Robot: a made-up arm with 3 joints.
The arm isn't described. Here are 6 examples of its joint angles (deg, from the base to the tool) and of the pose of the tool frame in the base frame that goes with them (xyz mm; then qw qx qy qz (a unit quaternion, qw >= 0)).
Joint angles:
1: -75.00 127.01 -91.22
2: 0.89 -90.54 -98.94
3: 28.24 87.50 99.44
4: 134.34 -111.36 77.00
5: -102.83 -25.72 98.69
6: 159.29 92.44 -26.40
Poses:
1: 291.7 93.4 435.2 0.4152 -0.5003 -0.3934 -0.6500
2: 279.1 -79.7 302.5 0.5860 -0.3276 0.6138 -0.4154
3: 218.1 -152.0 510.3 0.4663 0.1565 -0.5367 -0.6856
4: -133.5 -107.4 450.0 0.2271 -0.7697 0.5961 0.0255
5: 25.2 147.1 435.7 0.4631 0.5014 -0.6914 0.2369
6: -23.3 18.7 592.8 0.5549 0.0093 -0.6026 -0.5734
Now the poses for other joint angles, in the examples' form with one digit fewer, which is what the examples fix.
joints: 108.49 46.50 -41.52
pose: 63 -156 562 0.768 0.227 -0.129 -0.585
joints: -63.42 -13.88 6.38
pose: 141 129 431 0.870 0.103 -0.100 0.471
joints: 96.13 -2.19 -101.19
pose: 113 -216 485 0.580 0.452 0.397 -0.549
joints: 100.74 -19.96 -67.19
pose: 95 -217 464 0.554 0.139 0.340 -0.747
